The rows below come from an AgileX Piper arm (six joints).
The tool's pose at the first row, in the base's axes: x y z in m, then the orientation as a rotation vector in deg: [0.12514 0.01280 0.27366 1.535 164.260 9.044]
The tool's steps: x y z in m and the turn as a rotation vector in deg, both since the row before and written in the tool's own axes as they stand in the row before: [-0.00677 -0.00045 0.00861 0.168 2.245 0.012]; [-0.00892 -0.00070 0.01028 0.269 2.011 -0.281]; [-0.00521 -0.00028 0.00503 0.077 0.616 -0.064]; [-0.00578 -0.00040 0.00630 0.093 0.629 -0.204]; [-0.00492 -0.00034 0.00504 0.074 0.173 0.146]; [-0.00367 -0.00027 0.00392 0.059 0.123 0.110]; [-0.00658 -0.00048 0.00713 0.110 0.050 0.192]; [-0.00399 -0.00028 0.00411 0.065 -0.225 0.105]
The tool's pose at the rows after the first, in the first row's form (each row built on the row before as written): [0.13397 0.01304 0.26716 1.423 166.514 8.932]; [0.14501 0.01315 0.25917 0.912 168.533 8.603]; [0.15110 0.01327 0.25525 0.785 169.151 8.512]; [0.15794 0.01339 0.25011 0.451 169.778 8.377]; [0.16366 0.01347 0.24599 0.665 169.962 8.295]; [0.16795 0.01352 0.24274 0.827 170.093 8.228]; [0.17564 0.01360 0.23680 1.123 170.158 8.092]; [0.18026 0.01362 0.23341 1.301 169.942 7.997]
